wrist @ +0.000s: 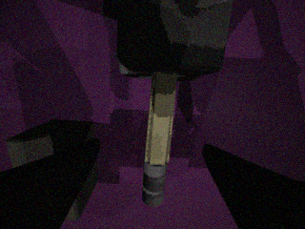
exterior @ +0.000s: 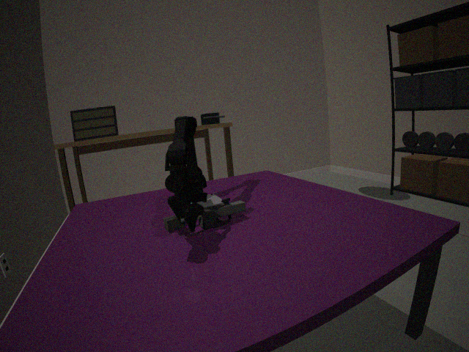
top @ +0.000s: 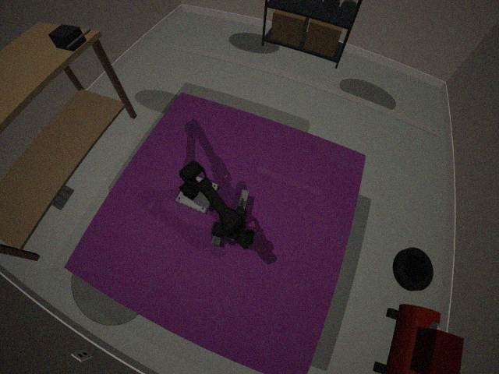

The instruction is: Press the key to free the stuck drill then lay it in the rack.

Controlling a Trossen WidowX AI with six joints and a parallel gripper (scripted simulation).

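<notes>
Now: gripper tip 10 mm past the drill, 40 mm to the right of it and 30 mm below it. Also, from my gripper tip: dark key 50 mm behind, 160 mm to the left, 40 mm above; small grey block 70 mm behind, 40 mm to the right; long grey fixture 40 mm behind, 140 mm to the left, 20 mm above.
</notes>
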